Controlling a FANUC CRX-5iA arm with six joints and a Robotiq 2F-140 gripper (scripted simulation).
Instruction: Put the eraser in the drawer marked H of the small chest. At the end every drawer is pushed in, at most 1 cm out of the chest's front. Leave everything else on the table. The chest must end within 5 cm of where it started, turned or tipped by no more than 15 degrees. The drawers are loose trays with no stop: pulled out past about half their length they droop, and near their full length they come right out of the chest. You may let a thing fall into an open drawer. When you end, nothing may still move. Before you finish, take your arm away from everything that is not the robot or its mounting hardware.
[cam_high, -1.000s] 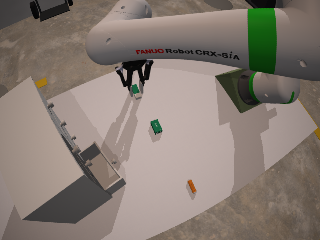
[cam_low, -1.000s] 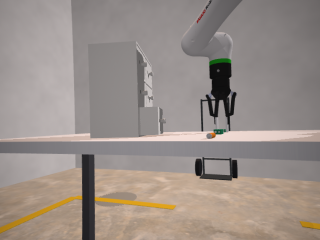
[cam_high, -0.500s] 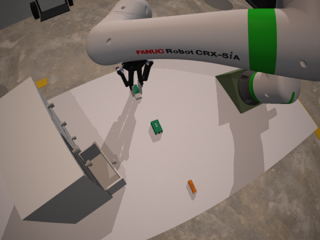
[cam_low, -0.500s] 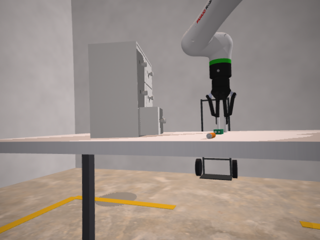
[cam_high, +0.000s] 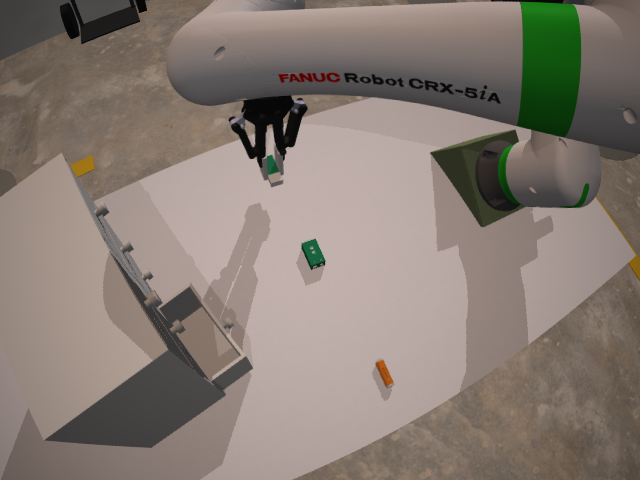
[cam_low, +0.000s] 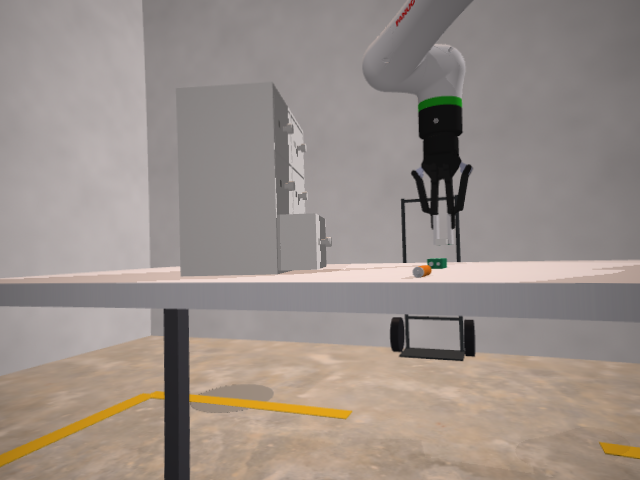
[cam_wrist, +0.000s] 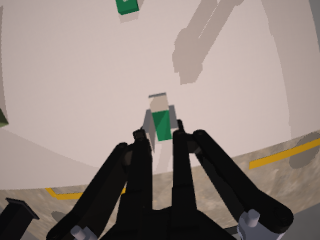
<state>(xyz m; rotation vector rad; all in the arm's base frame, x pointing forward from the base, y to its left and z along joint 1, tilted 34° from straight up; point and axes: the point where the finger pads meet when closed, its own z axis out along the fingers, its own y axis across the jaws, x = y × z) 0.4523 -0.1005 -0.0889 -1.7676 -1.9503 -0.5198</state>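
The drawer H is 220 mm ahead of my hand, 300 mm to the left of it and 50 mm below it. Also, from my hand: orange cylinder 80 mm behind, 410 mm to the left, 70 mm below; then eraser 10 mm to the left, 30 mm below.
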